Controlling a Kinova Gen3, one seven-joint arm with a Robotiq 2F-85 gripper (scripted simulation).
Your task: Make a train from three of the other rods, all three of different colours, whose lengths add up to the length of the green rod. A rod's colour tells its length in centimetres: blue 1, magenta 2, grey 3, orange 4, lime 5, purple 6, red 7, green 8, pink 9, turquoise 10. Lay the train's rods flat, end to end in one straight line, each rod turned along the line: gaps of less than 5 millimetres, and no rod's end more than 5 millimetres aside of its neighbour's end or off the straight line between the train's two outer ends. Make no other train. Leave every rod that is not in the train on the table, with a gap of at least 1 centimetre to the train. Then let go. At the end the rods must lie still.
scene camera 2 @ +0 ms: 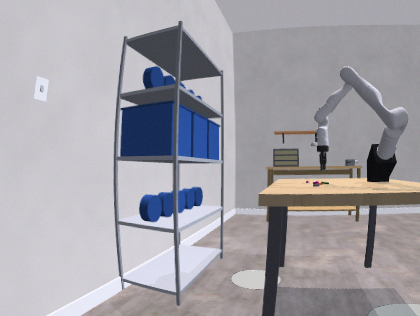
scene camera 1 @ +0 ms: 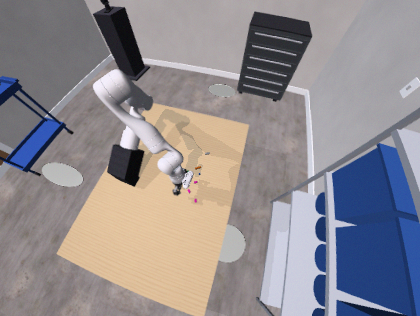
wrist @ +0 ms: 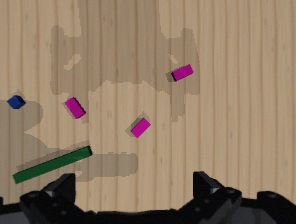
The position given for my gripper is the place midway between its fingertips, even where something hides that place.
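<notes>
Visible here: my gripper (wrist: 135,185), together with a green rod (wrist: 85,152).
</notes>
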